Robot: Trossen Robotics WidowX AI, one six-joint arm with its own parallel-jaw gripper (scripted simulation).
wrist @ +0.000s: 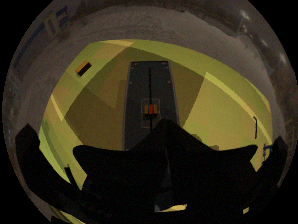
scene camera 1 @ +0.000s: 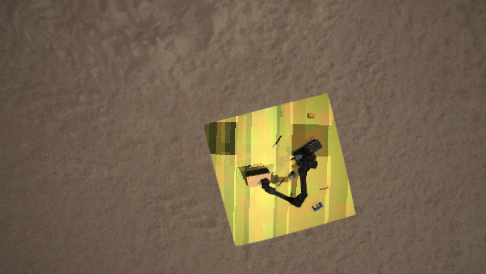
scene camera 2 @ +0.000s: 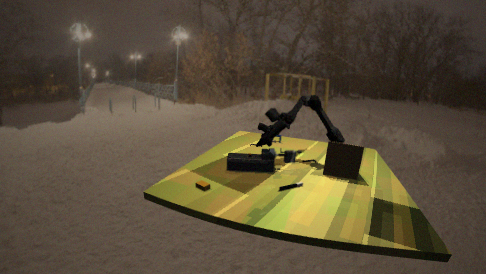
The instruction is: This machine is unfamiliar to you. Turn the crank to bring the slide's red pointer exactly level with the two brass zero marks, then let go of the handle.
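Observation:
My gripper holds nothing and is shut, and a machine is here in the scene as well.

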